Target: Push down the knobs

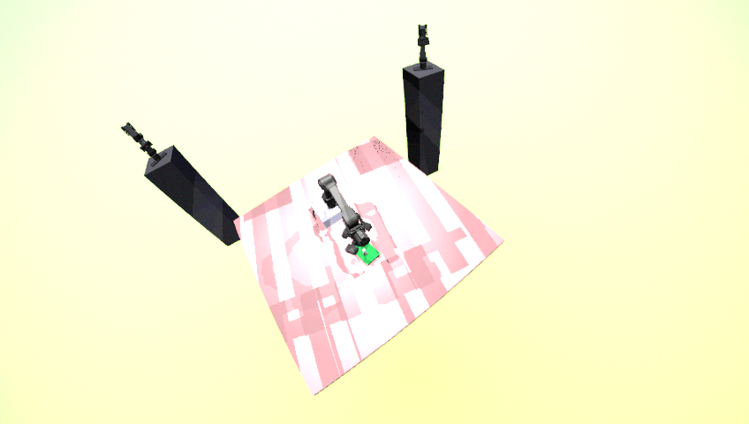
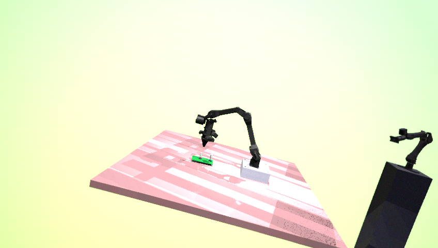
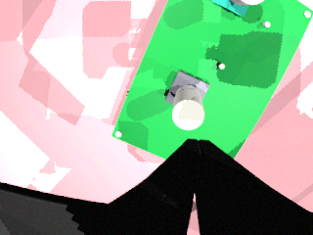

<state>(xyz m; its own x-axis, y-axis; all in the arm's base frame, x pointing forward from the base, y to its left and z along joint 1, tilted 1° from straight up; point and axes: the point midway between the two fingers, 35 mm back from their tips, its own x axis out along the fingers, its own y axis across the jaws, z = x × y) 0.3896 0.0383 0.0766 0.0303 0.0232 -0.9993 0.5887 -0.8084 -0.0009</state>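
My gripper tip is 6 cm above the knob.
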